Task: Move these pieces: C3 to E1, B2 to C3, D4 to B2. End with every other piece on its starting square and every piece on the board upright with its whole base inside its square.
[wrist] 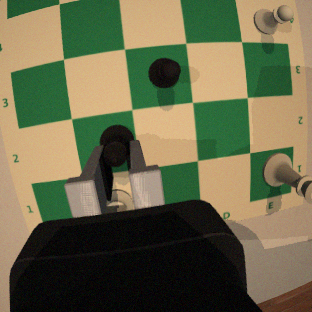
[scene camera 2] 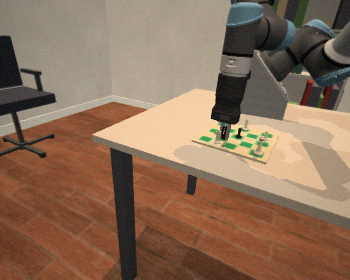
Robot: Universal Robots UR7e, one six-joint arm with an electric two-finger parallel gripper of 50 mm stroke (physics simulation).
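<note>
My gripper is shut on a black piece, upright over square B2. I cannot tell whether its base touches the board. Another black piece stands upright on C3. A tall white piece stands upright on E1. A white piece stands on B1, partly hidden by the fingers in the wrist view. A white pawn stands on E4.
Another white piece stands near the board's back edge in the scene view. The board lies on a light wooden table. A grey panel rises behind the board. An office chair stands at the left.
</note>
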